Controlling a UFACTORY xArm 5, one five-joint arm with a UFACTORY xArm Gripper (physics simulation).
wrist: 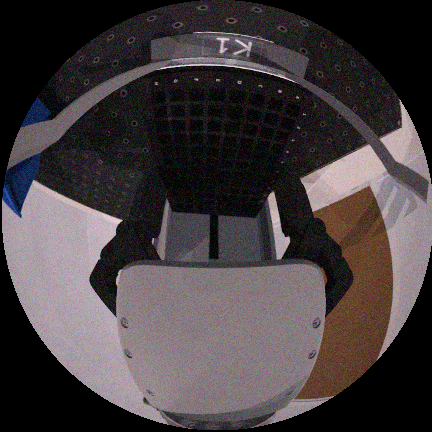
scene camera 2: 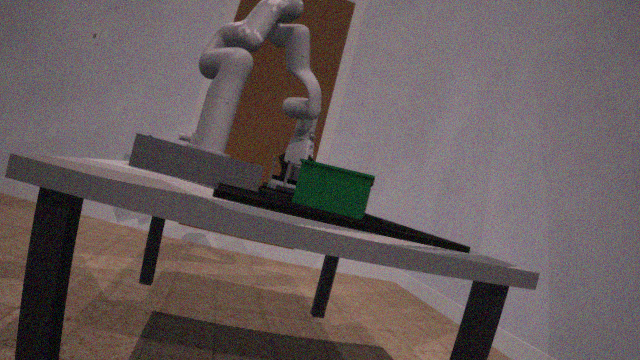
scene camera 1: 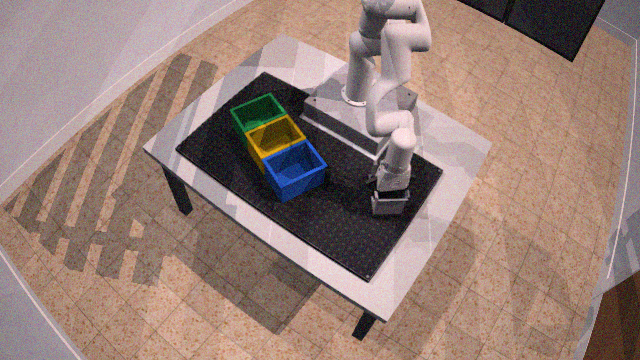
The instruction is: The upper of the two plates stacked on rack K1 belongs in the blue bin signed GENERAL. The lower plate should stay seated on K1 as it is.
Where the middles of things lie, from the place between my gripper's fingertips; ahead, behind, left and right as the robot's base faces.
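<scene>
My gripper, as I see it, is 1 cm to the left of the black plate (wrist: 220,136) and 1 cm past it.
</scene>
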